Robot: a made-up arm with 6 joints.
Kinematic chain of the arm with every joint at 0, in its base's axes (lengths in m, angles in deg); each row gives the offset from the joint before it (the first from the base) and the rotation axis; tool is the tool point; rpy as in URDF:
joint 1: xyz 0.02 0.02 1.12 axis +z
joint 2: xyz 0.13 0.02 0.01 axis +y
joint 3: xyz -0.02 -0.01 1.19 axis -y
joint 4: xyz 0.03 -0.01 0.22 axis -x
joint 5: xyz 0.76 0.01 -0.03 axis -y
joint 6: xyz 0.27 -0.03 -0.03 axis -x
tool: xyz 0 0.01 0.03 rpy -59.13 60.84 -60.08
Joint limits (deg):
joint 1: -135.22..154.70
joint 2: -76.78..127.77
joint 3: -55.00..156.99
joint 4: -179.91..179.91
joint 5: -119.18..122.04
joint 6: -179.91..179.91
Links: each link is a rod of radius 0.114 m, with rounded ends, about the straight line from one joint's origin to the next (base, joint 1, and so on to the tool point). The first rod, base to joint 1, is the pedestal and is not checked.
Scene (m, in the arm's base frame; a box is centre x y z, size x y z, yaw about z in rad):
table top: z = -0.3
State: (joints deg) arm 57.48 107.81 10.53 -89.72 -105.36 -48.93
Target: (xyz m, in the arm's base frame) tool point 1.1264 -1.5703 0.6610
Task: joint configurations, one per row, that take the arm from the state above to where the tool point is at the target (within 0.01 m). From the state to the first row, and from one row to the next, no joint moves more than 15 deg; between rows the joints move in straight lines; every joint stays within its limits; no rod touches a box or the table.
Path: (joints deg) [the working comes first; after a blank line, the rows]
Joints at the target: -63.93 89.74 31.40 -102.04 -101.68 -47.40
Straight joint move there: clear.

1: 43.99 105.80 12.85 -91.09 -104.95 -48.76
2: 30.50 103.79 15.17 -92.46 -104.54 -48.59
3: 17.01 101.79 17.49 -93.83 -104.13 -48.42
4: 3.52 99.78 19.81 -95.19 -103.72 -48.25
5: -9.97 97.77 22.13 -96.56 -103.31 -48.08
6: -23.46 95.76 24.44 -97.93 -102.90 -47.91
7: -36.95 93.75 26.76 -99.30 -102.49 -47.74
8: -50.44 91.75 29.08 -100.67 -102.09 -47.57
9: -63.93 89.74 31.40 -102.04 -101.68 -47.40

